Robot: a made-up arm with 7 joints. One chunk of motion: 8 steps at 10 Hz.
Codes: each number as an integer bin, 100 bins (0 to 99) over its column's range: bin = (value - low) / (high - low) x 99, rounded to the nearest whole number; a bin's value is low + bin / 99 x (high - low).
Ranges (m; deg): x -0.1..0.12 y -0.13..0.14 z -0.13..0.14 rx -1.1..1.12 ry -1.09..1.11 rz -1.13..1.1
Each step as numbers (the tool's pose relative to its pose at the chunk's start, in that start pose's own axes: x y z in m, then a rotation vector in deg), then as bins.
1 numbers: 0.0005 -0.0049 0.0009 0.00 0.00 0.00
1 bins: 45 46 48 49 49 50
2 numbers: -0.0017 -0.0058 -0.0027 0.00 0.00 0.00
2 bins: 44 46 47 49 49 50
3 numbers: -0.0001 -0.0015 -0.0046 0.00 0.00 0.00
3 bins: 45 47 46 49 49 50
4 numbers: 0.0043 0.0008 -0.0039 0.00 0.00 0.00
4 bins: 47 48 46 49 49 50
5 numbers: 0.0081 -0.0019 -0.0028 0.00 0.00 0.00
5 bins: 49 47 47 49 49 50
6 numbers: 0.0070 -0.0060 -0.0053 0.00 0.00 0.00
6 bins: 48 45 46 49 49 50
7 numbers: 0.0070 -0.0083 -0.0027 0.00 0.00 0.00
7 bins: 48 45 47 49 49 50
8 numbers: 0.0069 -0.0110 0.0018 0.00 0.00 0.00
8 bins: 48 44 48 49 49 50
